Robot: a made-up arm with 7 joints. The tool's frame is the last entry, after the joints. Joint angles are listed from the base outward.
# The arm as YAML. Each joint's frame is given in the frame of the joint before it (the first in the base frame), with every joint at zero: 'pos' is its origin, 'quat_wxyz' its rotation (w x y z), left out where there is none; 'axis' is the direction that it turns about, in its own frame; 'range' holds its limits. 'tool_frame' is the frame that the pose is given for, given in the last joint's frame.
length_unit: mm
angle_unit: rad
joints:
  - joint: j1
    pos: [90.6, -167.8, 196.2]
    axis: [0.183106, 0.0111, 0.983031]
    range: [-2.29, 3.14]
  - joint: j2
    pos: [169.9, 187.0, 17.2]
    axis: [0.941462, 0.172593, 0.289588]
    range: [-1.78, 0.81]
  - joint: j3
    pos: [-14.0, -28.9, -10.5]
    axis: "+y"
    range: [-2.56, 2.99]
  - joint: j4
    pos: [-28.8, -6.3, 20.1]
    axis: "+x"
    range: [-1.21, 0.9]
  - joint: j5
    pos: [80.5, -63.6, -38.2]
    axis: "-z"
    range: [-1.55, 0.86]
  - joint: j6
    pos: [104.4, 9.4, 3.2]
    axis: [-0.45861, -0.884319, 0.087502]
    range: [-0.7, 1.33]
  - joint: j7
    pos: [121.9, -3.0, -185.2]
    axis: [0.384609, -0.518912, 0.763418]
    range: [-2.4, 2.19]
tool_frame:
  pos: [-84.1, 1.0, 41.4]
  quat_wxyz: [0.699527, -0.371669, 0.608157, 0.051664]
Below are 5 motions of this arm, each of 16 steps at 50 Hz.
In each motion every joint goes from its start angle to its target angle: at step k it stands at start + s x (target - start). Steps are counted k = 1, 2, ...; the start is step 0. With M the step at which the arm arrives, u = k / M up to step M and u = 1 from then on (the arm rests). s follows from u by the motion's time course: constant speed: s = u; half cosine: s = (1 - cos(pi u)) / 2; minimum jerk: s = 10 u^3 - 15 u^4 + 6 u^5.
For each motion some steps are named. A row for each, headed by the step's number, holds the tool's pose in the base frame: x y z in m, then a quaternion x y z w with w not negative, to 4 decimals.
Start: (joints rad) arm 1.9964 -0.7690 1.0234 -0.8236 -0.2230 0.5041 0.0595
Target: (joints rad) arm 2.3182 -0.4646 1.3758 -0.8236 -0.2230 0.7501 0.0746
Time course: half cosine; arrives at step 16
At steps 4, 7, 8, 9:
4: 0.0891 0.0782 0.1669 -0.9308 -0.2920 0.1804 0.1259
7: 0.0568 0.0724 0.1362 -0.9046 -0.3479 0.2336 0.0779
8: 0.0442 0.0684 0.1248 -0.8927 -0.3686 0.2526 0.0585
9: 0.0315 0.0634 0.1136 -0.8796 -0.3890 0.2709 0.0385

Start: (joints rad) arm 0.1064 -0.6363 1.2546 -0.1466 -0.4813 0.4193 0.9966
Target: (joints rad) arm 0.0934 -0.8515 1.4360 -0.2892 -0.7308 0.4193 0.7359
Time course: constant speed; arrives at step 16
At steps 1, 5, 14, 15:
1: 0.1921 -0.2301 -0.0220 -0.4344 0.5362 0.5184 0.5051
5: 0.1753 -0.2262 -0.0085 -0.4282 0.5720 0.5111 0.4778
14: 0.1377 -0.2106 0.0218 -0.4063 0.6474 0.4924 0.4164
15: 0.1336 -0.2082 0.0251 -0.4032 0.6552 0.4902 0.4097

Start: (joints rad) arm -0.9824 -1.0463 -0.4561 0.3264 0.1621 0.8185 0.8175
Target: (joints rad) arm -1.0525 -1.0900 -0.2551 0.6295 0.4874 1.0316 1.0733
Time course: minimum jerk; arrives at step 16
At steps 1, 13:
1: 0.3568 -0.4477 0.4735 -0.8577 0.2409 -0.3740 0.2578
13: 0.2136 -0.4871 0.4686 -0.8167 0.2850 -0.4446 0.2327

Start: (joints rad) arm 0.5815 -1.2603 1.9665 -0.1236 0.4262 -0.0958 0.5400
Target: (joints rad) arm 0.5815 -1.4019 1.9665 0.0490 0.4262 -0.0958 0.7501
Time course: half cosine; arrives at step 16
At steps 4, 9, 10, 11, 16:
4: -0.0614 -0.1752 0.2742 -0.2661 0.9226 -0.2252 0.1652
9: -0.0843 -0.1640 0.2663 -0.2432 0.9109 -0.2343 0.2373
10: -0.0888 -0.1616 0.2641 -0.2389 0.9074 -0.2364 0.2523
11: -0.0929 -0.1595 0.2619 -0.2352 0.9039 -0.2384 0.2662
16: -0.1031 -0.1539 0.2555 -0.2264 0.8934 -0.2439 0.3018

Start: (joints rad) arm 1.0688 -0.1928 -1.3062 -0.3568 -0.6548 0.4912 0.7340
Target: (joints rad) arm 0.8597 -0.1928 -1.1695 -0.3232 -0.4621 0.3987 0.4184
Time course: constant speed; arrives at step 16
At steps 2, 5, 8, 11, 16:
2: 0.1904 0.1580 0.4909 -0.5311 -0.6597 0.0776 0.5261
5: 0.2099 0.1557 0.4792 -0.5405 -0.6186 0.0739 0.5655
8: 0.2284 0.1524 0.4675 -0.5484 -0.5751 0.0681 0.6032
11: 0.2461 0.1483 0.4557 -0.5546 -0.5295 0.0601 0.6390
16: 0.2735 0.1400 0.4364 -0.5611 -0.4492 0.0421 0.6940

